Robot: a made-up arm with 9 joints. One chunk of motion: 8 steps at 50 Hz.
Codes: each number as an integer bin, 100 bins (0 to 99) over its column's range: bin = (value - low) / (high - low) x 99, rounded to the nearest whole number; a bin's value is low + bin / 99 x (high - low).
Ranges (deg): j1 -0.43..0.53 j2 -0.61..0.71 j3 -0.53..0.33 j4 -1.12..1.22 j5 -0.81..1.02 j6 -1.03..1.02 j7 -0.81..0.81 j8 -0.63..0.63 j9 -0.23..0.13
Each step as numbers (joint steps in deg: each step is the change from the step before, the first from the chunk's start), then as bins.
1 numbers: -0.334 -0.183 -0.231 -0.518 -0.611 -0.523 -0.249 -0.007 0.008
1 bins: 10 32 34 25 11 24 34 49 65
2 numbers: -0.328 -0.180 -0.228 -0.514 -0.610 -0.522 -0.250 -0.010 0.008
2 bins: 11 32 35 26 11 25 34 49 65
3 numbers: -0.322 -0.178 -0.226 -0.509 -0.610 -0.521 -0.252 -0.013 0.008
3 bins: 11 32 35 26 11 25 34 48 65
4 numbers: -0.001 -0.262 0.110 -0.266 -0.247 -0.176 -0.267 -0.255 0.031
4 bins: 44 26 74 36 30 41 33 29 72
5 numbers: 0.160 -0.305 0.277 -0.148 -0.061 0.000 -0.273 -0.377 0.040
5 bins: 61 23 93 41 41 50 33 20 74
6 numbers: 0.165 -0.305 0.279 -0.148 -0.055 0.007 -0.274 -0.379 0.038
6 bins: 61 23 93 41 41 50 33 20 74
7 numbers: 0.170 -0.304 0.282 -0.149 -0.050 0.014 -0.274 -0.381 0.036
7 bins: 62 23 93 41 41 50 33 20 73
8 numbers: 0.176 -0.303 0.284 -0.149 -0.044 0.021 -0.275 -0.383 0.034
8 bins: 62 23 94 41 41 51 33 19 73
